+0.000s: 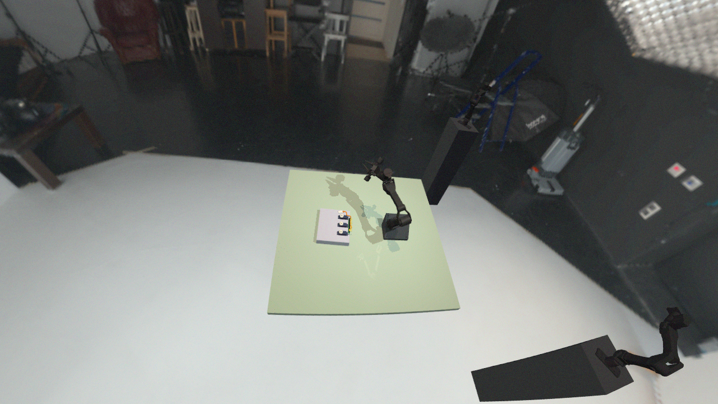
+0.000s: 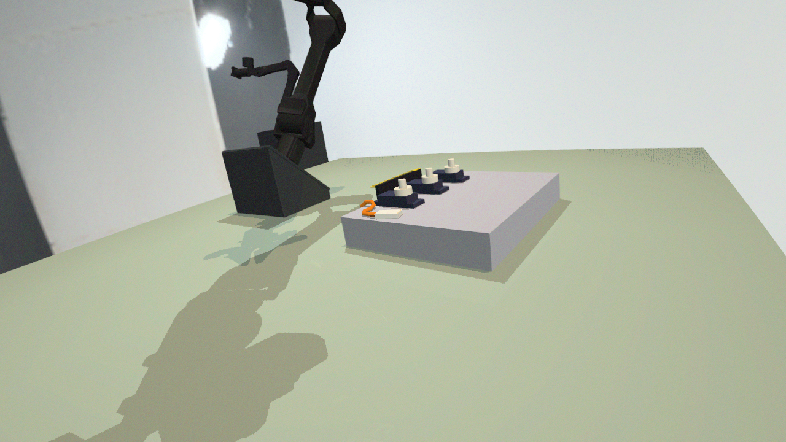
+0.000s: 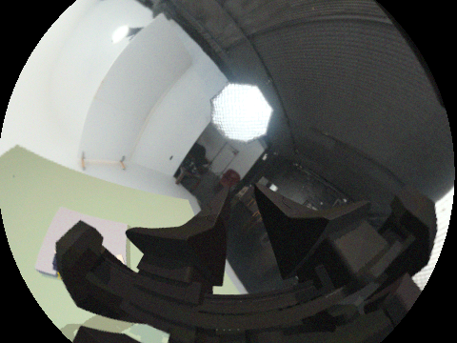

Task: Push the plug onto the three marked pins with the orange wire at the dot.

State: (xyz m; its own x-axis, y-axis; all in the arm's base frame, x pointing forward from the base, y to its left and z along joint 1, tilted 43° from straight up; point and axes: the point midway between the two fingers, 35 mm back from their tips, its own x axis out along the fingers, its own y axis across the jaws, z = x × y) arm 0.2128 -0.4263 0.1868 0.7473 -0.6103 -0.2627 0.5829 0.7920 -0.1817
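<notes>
My gripper tip is 210 mm short of the grey printed holder, 180 mm to the right of it and 500 mm above it.
</notes>
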